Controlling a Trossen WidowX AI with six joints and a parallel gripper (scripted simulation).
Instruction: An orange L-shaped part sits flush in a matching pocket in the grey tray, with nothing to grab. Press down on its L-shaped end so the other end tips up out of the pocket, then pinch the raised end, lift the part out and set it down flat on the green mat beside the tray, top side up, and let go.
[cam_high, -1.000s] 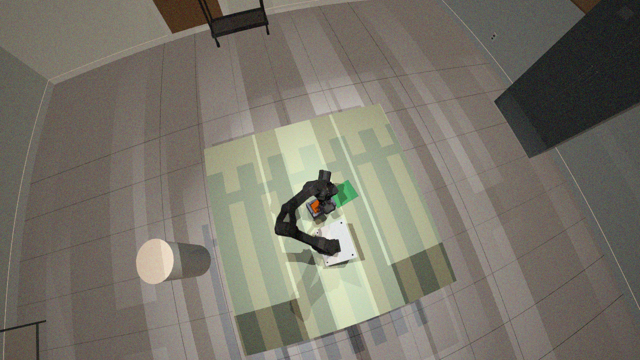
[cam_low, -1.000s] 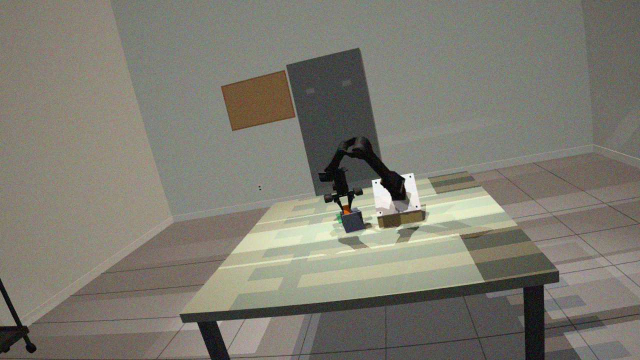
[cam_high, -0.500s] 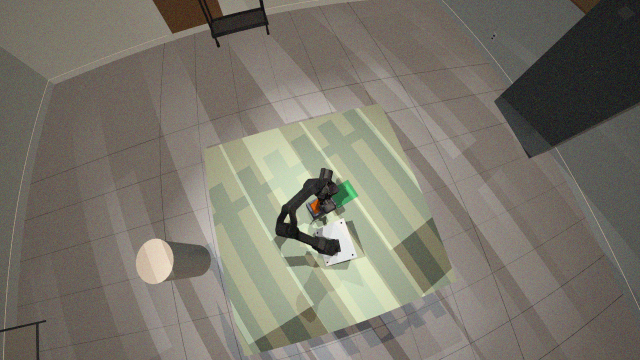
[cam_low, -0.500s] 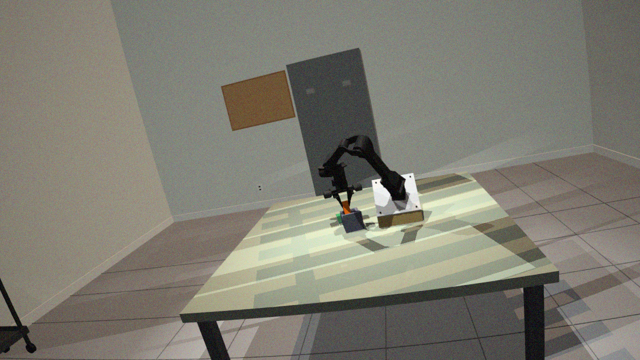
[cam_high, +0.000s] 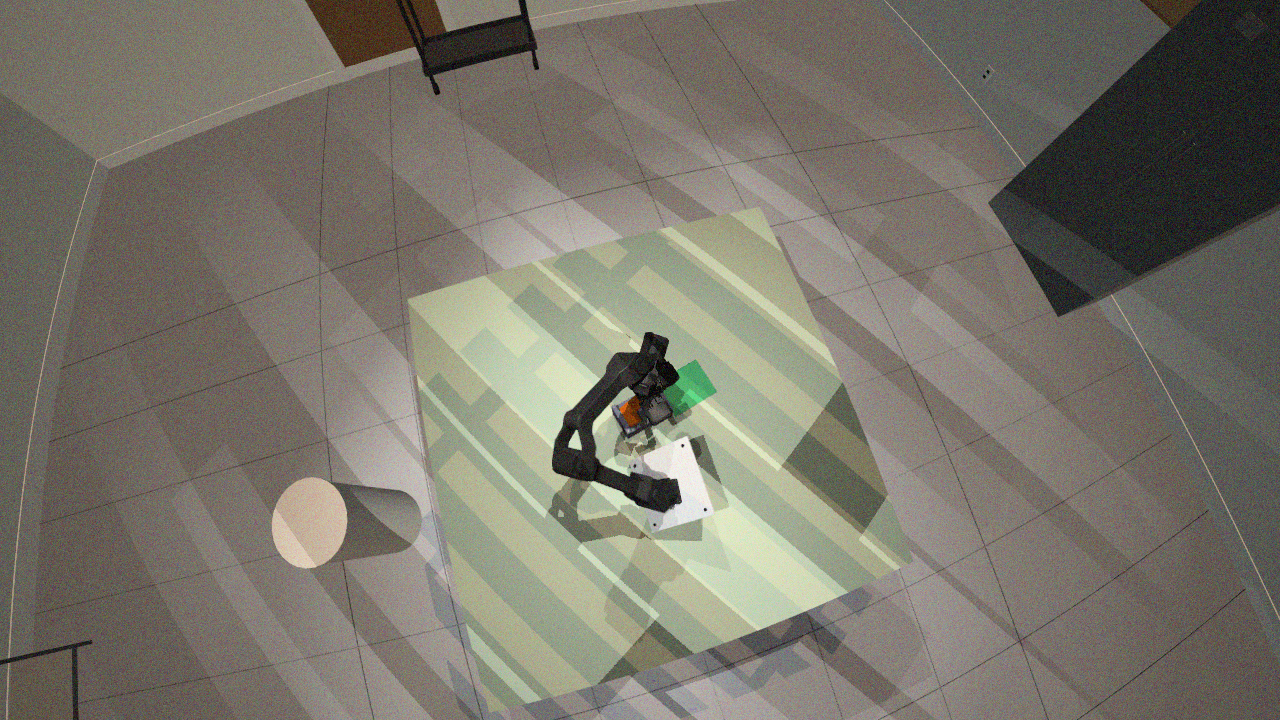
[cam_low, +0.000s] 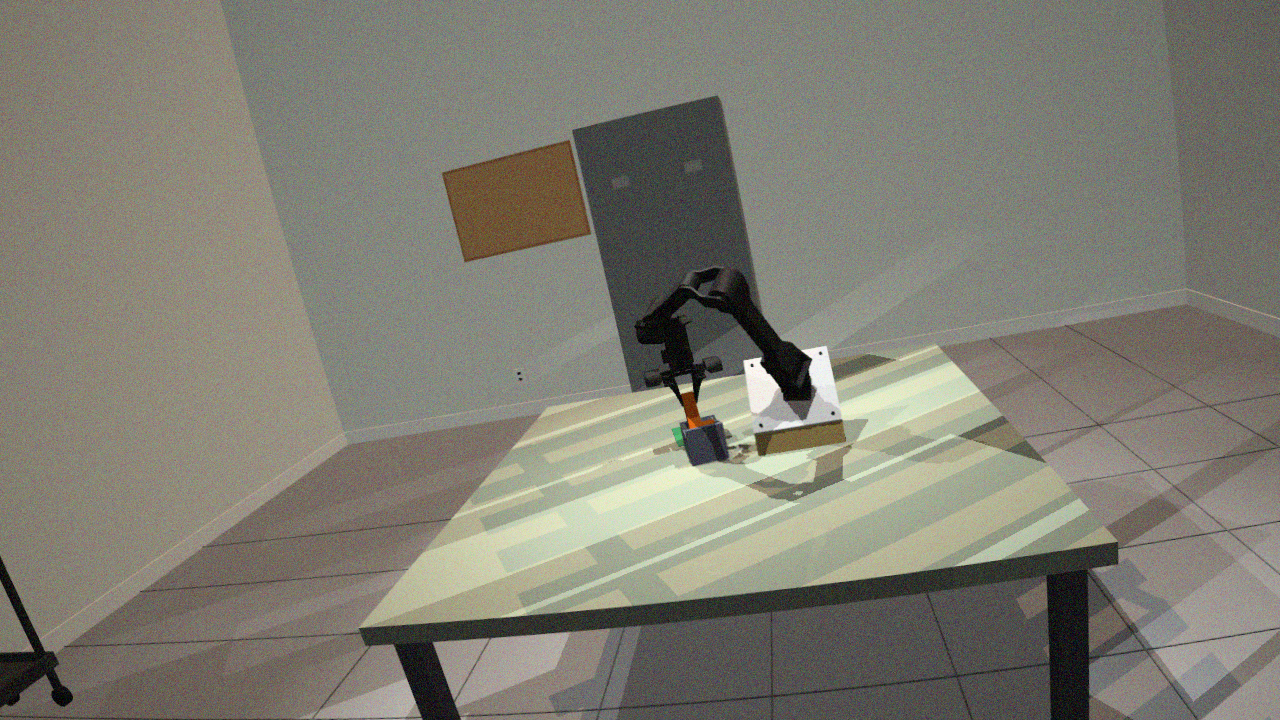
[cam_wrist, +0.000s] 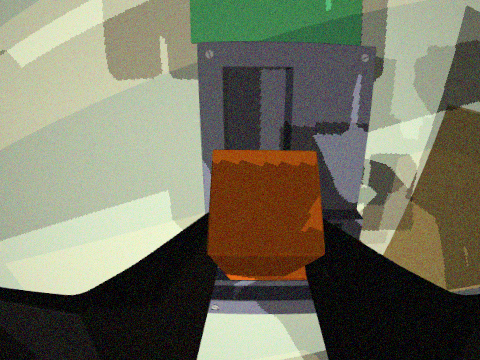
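Now: gripper tip 14 cm to the left of the green mat, 14 cm above it and 3 cm short of it. From my gripper tip the other things lie so: orange L-shaped part (3 cm below, 2 cm to the left, 2 cm behind).
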